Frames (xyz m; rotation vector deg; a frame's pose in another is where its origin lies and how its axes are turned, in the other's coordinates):
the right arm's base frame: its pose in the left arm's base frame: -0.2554 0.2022 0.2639 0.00 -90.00 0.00
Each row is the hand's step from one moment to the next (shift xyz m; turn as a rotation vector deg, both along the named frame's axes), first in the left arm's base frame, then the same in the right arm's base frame.
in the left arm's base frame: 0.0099 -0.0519 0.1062 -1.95 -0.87 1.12
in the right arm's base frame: 0.1062 -0.0519 -0.0099 1.12 -0.87 1.95
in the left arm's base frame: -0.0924 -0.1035 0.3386 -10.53 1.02 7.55
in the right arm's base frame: 0.3386 -0.1035 0.0924 7.55 1.02 10.53
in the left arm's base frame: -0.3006 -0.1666 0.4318 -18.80 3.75 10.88
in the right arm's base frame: 0.4318 -0.1666 0.3006 10.88 3.75 18.80
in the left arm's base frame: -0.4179 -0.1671 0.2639 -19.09 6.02 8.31
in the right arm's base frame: 0.2639 -0.1671 0.4179 8.31 6.02 19.09
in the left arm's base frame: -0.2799 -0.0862 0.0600 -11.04 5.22 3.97
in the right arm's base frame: 0.0600 -0.0862 0.2799 3.97 5.22 11.04
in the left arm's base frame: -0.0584 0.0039 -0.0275 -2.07 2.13 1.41
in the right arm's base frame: -0.0275 0.0039 0.0584 1.41 2.13 2.07
